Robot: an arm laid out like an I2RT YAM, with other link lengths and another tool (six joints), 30 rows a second.
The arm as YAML. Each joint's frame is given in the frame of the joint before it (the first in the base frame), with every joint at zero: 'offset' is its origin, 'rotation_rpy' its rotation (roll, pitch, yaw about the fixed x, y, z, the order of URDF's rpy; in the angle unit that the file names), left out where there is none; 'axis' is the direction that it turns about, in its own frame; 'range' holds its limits. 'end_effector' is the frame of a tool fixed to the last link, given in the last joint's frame.
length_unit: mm
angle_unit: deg
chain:
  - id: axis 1
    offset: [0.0, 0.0, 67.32]
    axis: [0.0, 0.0, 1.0]
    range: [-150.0, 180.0]
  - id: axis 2
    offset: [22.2, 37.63, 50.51]
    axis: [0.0, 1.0, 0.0]
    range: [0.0, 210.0]
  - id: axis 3
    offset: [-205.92, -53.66, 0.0]
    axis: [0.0, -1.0, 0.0]
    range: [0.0, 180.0]
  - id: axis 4
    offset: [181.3, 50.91, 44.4]
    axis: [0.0, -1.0, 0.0]
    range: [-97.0, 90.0]
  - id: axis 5
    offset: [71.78, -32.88, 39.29]
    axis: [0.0, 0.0, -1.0]
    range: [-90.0, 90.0]
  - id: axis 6
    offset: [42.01, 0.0, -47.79]
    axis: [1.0, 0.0, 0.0]
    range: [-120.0, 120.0]
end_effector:
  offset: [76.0, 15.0, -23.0]
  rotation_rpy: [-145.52, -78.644, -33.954]
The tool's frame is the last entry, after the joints.
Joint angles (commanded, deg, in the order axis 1, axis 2, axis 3, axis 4, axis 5, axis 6), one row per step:
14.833, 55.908, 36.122, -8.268, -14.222, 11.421
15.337, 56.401, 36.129, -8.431, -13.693, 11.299
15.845, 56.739, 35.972, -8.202, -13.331, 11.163
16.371, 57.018, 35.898, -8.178, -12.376, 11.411
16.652, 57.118, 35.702, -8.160, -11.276, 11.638
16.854, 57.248, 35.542, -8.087, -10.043, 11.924
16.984, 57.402, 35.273, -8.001, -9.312, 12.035
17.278, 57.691, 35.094, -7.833, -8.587, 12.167
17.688, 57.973, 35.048, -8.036, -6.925, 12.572
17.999, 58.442, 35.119, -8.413, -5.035, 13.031
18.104, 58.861, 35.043, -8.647, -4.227, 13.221
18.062, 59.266, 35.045, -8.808, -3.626, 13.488
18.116, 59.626, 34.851, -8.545, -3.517, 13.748
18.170, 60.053, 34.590, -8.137, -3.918, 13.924
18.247, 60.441, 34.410, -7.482, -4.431, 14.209
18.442, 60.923, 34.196, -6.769, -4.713, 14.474
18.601, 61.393, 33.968, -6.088, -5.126, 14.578
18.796, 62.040, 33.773, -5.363, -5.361, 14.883
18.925, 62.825, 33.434, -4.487, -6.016, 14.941
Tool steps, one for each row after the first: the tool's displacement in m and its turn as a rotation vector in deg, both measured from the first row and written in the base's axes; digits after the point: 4 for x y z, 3 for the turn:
-0.0003, 0.0010, -0.0025, -0.505, 0.506, 0.095
-0.0006, 0.0024, -0.0043, -0.848, 0.652, 0.349
-0.0004, 0.0029, -0.0060, -1.195, 0.955, -0.077
0.0000, 0.0021, -0.0078, -1.614, 1.176, -0.865
0.0009, 0.0008, -0.0094, -2.033, 1.339, -1.875
0.0011, 0.0000, -0.0115, -2.393, 1.605, -2.433
0.0013, -0.0001, -0.0134, -2.729, 1.838, -2.830
0.0020, -0.0014, -0.0157, -3.375, 2.258, -4.055
0.0031, -0.0035, -0.0185, -4.183, 2.876, -5.594
0.0032, -0.0046, -0.0213, -4.683, 3.501, -6.263
0.0037, -0.0059, -0.0233, -4.968, 4.036, -6.942
0.0039, -0.0057, -0.0251, -4.928, 4.388, -7.105
0.0036, -0.0046, -0.0270, -4.705, 4.782, -6.786
0.0040, -0.0030, -0.0277, -4.211, 4.897, -6.414
0.0043, -0.0013, -0.0289, -3.875, 5.028, -6.110
0.0045, 0.0004, -0.0302, -3.612, 5.152, -5.647
0.0049, 0.0020, -0.0318, -3.319, 5.420, -5.402
0.0049, 0.0040, -0.0345, -3.059, 5.788, -4.736

